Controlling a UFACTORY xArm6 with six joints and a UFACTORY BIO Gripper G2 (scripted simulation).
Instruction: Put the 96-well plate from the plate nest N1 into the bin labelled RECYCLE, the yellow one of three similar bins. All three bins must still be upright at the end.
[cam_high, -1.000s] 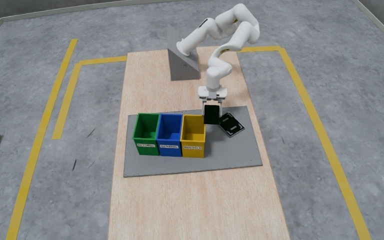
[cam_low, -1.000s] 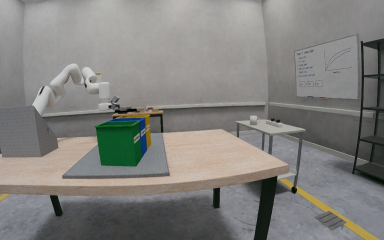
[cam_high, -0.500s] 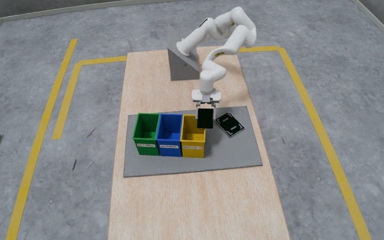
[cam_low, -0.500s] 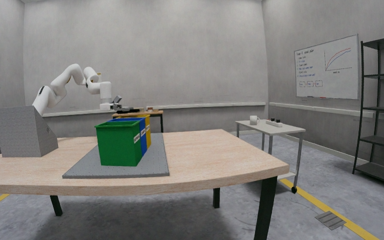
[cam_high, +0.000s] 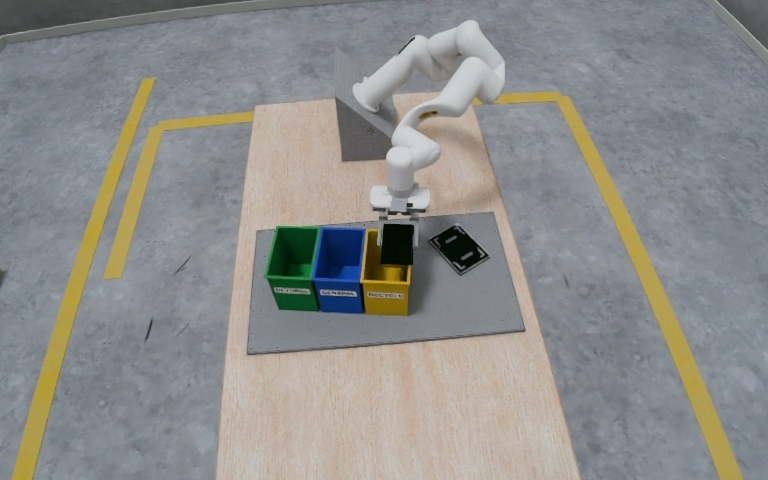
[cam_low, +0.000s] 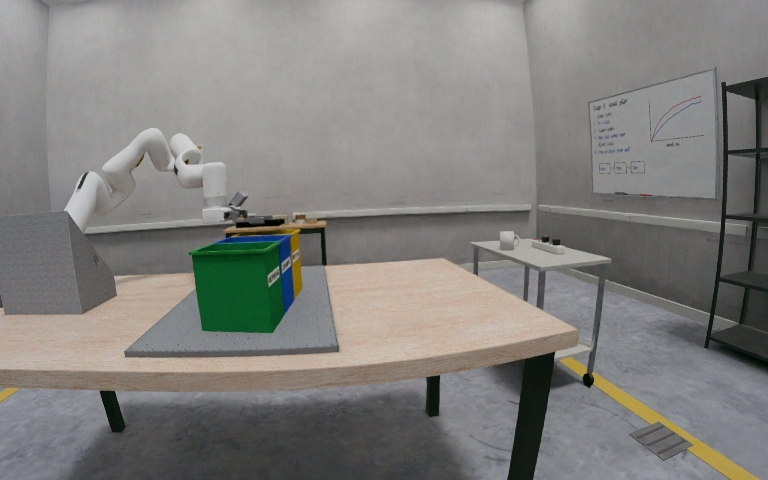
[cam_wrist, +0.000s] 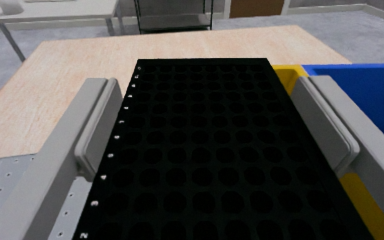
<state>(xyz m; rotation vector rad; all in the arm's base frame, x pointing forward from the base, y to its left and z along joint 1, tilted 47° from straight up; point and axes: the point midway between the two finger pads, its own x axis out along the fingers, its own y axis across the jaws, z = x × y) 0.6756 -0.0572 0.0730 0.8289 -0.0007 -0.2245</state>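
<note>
Right now my hand is 13 cm above the yellow recycle bin, 3 cm to the left of it and 2 cm short of it. From my hand the other things lie so: blue bin (16 cm to the right, 13 cm below, 1 cm behind); black 96-well plate (1 cm below); black plate nest N1 (21 cm to the left, 21 cm below, 10 cm behind).
</note>
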